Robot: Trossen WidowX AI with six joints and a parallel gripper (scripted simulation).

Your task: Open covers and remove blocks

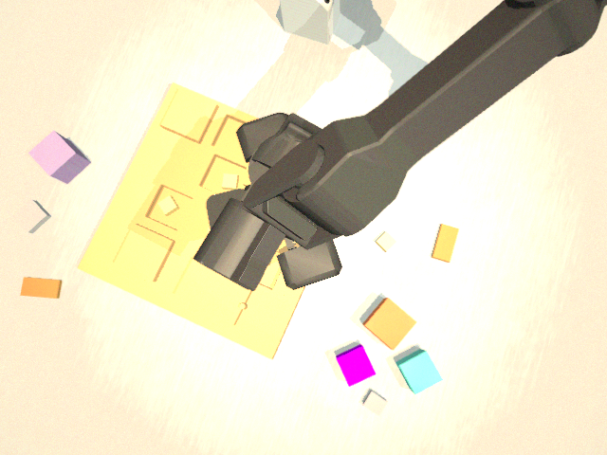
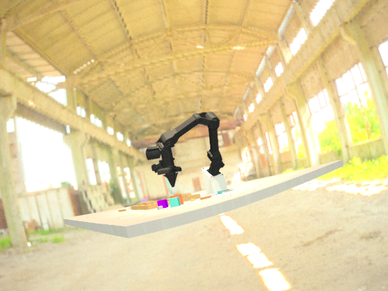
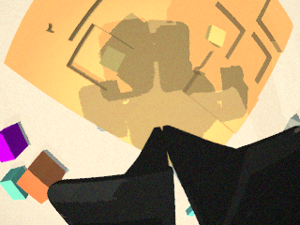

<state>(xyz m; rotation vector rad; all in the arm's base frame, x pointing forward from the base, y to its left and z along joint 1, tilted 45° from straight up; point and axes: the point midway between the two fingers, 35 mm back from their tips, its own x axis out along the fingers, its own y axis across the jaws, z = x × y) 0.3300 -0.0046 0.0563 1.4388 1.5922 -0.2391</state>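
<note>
Right now my gripper tip is 120 mm to the left of the yellow puzzle board and 60 mm above it. Also, from my gripper tip: orange slab (210 mm to the left, 80 mm below, 20 mm behind); then orange cube (150 mm to the left, 110 mm ahead, 60 mm below); then magenta cube (170 mm ahead, 120 mm to the left, 70 mm below).
</note>
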